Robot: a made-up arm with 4 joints.
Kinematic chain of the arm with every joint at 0, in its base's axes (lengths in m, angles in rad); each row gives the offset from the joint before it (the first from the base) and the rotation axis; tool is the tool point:
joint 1: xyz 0 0 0.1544 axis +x
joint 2: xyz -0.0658 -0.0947 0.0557 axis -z
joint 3: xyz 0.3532 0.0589 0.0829 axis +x
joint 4: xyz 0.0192 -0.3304 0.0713 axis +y
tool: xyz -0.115 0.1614 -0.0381
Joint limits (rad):
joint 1: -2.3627..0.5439
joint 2: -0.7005..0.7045
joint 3: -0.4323..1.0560
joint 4: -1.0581..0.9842
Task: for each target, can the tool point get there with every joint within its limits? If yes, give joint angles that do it. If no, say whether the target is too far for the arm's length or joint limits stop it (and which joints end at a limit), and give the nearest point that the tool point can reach.
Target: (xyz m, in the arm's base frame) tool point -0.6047 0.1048 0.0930
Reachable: no: joint limits stop it (at a limit: joint 1, joint 2) | nearest point 0.0422 0.3434 0.3143 | short by 0.724 m
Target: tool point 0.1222 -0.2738 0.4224
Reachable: yes | joints -0.0495 0.4453 -0.1750 0.4536
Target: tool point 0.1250 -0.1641 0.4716
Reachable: yes | joints -0.5657 0.4653 -0.1718 -0.1865
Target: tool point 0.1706 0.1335 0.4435
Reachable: yes | joints -1.4636 0.1409 0.4708 0.6811
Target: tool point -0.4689 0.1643 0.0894
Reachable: no: joint limits stop it (at a limit: joint 1, joint 2) | nearest point 0.0429 0.3604 0.2953 | short by 0.585 m
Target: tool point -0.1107 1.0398 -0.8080
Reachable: no: too far | nearest point 0.1675 0.2546 -0.0812 | short by 1.106 m
